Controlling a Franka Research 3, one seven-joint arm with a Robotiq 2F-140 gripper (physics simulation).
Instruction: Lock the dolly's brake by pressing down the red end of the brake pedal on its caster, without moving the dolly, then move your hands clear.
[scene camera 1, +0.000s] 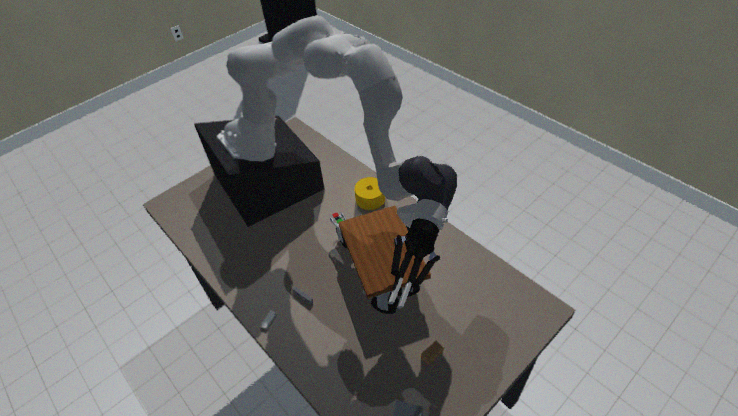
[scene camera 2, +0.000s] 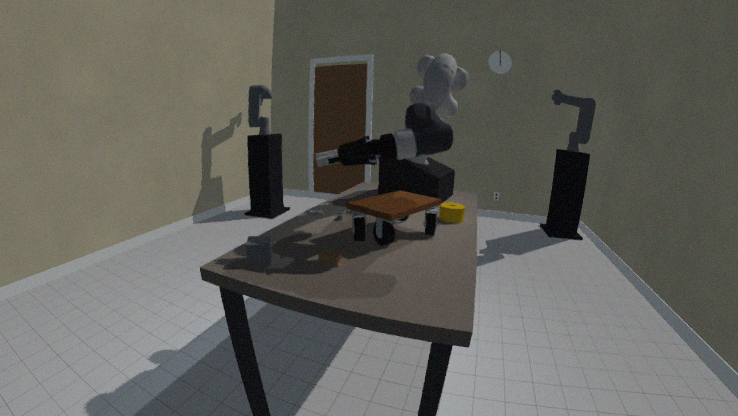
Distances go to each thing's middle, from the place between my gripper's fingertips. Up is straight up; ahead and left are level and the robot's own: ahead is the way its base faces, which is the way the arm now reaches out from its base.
Labels:
Right now my hand is 27 cm past the dolly (scene camera 1: 369, 238), 20 cm to the right of it and 22 cm above it. Also, from my hand: yellow cylinder (scene camera 1: 367, 193) 49 cm behind, 41 cm to the left, 26 cm below.

